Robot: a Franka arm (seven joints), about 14 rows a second.
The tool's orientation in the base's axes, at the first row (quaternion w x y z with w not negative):
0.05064 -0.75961 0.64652 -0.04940
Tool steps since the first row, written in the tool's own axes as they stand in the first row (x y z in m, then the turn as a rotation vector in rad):
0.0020 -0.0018 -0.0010 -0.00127 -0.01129 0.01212
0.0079 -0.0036 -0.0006 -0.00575 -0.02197 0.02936
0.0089 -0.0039 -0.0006 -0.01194 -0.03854 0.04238
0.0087 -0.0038 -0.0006 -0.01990 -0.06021 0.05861
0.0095 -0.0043 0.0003 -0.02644 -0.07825 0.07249
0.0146 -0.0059 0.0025 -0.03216 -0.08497 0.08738
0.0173 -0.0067 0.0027 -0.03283 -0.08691 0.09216
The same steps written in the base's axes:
0.0019 -0.0017 0.0013 0.01253 0.00321 -0.01042
0.0047 -0.0072 0.0012 0.02468 0.00955 -0.02603
0.0051 -0.0082 0.0012 0.04172 0.01846 -0.03664
0.0050 -0.0080 0.0012 0.06391 0.02998 -0.04974
0.0058 -0.0087 0.0004 0.08245 0.03948 -0.06100
0.0084 -0.0134 -0.0015 0.09019 0.04639 -0.07485
0.0097 -0.0160 -0.0016 0.09266 0.04742 -0.07931

